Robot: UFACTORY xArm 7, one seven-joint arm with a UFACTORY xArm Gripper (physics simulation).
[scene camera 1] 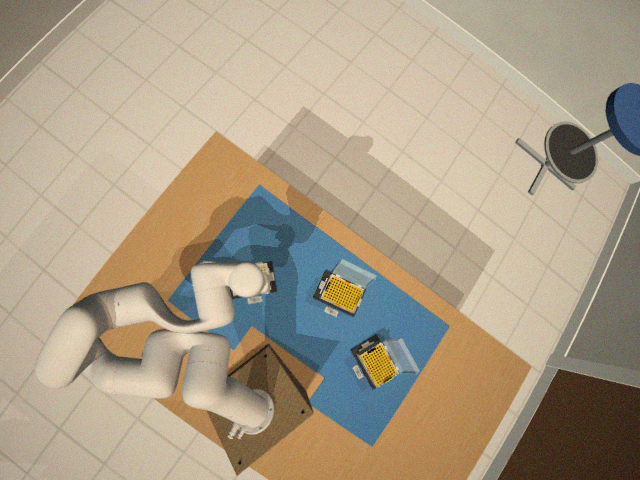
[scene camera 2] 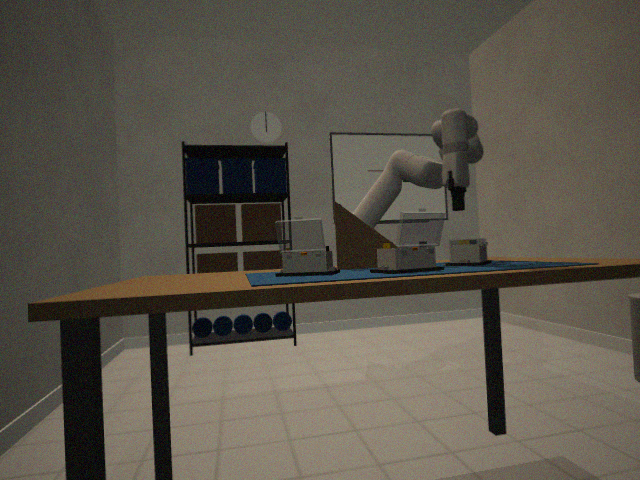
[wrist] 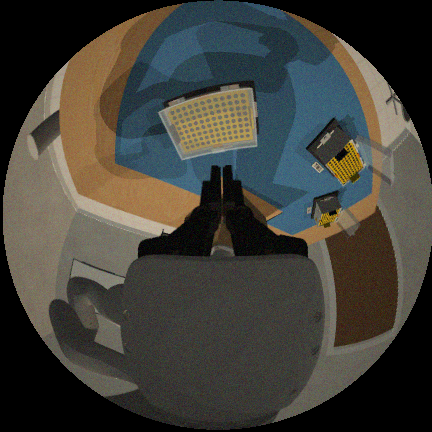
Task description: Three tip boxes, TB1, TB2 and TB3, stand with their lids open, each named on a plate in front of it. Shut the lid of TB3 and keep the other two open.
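Frame: origin at the arm's base, x left, y back, z up, level; centimetres.
Seen in the pictures: gripper, fingertip midpoint: [scene camera 2: 458, 210] [wrist: 221, 177]; arm's base, origin of the base link: [scene camera 1: 254, 411] [scene camera 2: 361, 223].
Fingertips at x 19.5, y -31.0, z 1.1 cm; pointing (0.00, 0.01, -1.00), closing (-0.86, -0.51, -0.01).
Offsets run from my fingertips to a thing's middle. "spot": to the spot under its first point. Level surfaces: height alone.
One tip box {dx +1.4, dy +0.1, dz -12.7 cm} [scene camera 1: 271, 280] [scene camera 2: 467, 252] [wrist: 215, 122] has its clear lid down over the yellow tip rack. The middle box {dx -25.7, dy -12.4, dz -10.1 cm} [scene camera 1: 343, 293] [scene camera 2: 406, 258] [wrist: 346, 161] has its clear lid {spot: dx -24.6, dy -19.9, dz -5.8 cm} [scene camera 1: 354, 271] [scene camera 2: 421, 229] raised. The third box {dx -48.1, dy +1.4, dz -10.1 cm} [scene camera 1: 378, 364] [scene camera 2: 307, 261] [wrist: 327, 210] also has its lid {spot: dx -51.7, dy -4.8, dz -6.7 cm} [scene camera 1: 401, 355] [scene camera 2: 300, 234] [wrist: 348, 222] raised. Name plates {spot: dx -2.1, dy +4.1, dz -16.3 cm} [scene camera 1: 254, 299] {spot: dx -26.4, dy -5.8, dz -16.4 cm} [scene camera 1: 331, 311] {spot: dx -44.5, dy +7.1, dz -16.4 cm} [scene camera 1: 357, 371] are too small to read. My gripper [scene camera 2: 458, 208] [wrist: 221, 177] is shut and empty, above the lidded box and apart from it. The arm hides it in scene camera 1.
The boxes stand on a blue mat {dz -16.5 cm} [scene camera 1: 361, 423] on a wooden table {dz -16.9 cm} [scene camera 1: 496, 372]. My arm [scene camera 1: 67, 341] reaches over the table from a brown base plate [scene camera 1: 273, 408]. The two raised lids stand up on the side away from the name plates. A shelf unit [scene camera 2: 236, 197] stands behind the table.
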